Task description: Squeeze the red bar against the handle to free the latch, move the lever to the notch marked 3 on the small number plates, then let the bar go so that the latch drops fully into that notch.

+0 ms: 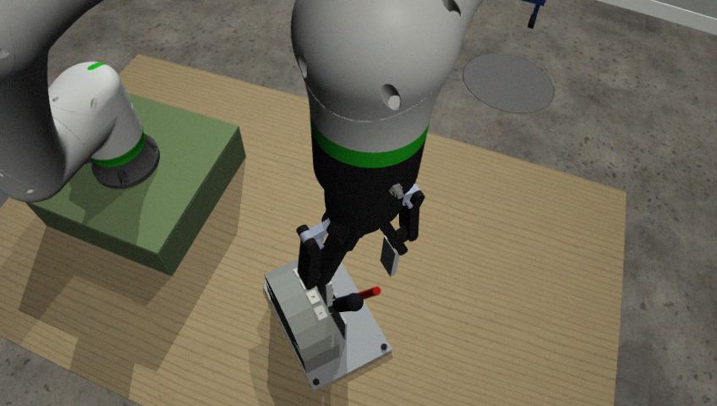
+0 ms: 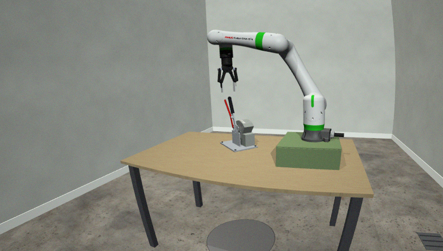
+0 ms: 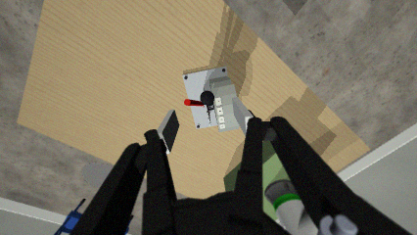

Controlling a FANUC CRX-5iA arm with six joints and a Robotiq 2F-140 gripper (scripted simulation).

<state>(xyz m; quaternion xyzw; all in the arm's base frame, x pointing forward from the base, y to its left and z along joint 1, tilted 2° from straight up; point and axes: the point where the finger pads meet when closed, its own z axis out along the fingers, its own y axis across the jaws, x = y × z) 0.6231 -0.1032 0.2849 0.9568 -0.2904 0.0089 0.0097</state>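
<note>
The red bar lies 30 mm behind my hand, 40 mm to the left of it and 200 mm below it.
</note>
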